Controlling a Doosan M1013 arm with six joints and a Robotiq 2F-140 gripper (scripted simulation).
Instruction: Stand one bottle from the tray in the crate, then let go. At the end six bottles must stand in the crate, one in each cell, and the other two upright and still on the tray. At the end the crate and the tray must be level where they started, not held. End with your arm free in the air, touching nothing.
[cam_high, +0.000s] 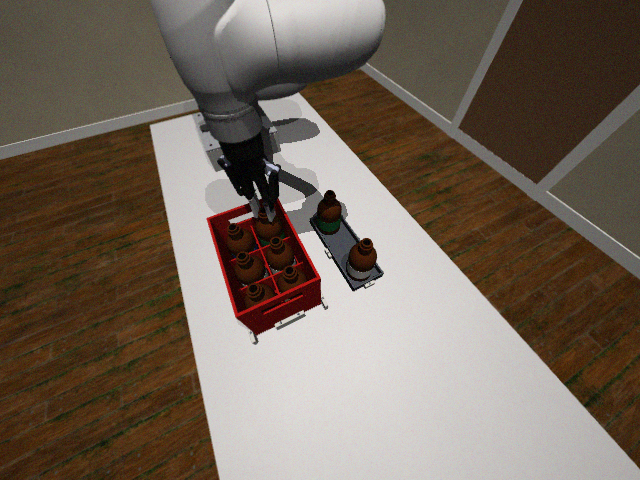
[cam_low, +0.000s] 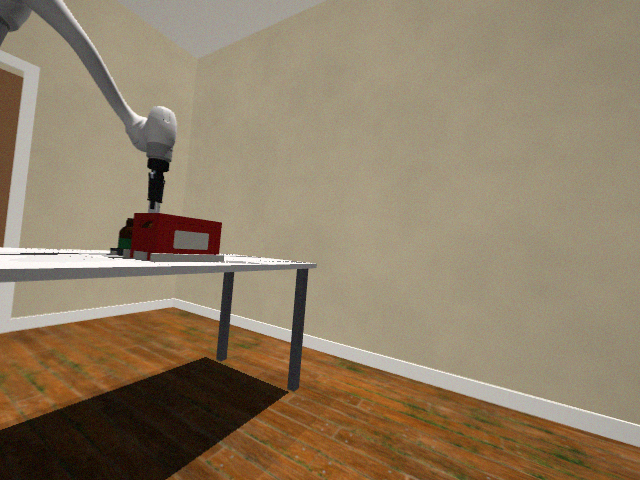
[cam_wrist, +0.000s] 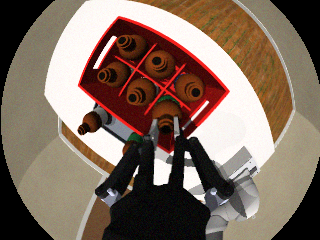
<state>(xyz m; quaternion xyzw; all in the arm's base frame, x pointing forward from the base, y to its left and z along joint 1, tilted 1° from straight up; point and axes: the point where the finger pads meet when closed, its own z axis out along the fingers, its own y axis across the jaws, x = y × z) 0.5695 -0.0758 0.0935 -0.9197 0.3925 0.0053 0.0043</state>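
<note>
Right now my hand is 90 mm above the bottle. The rest, counted from my hand: red crate 90 mm ahead, 50 mm to the right, 110 mm below; dark tray 100 mm ahead, 190 mm to the left, 180 mm below.
</note>
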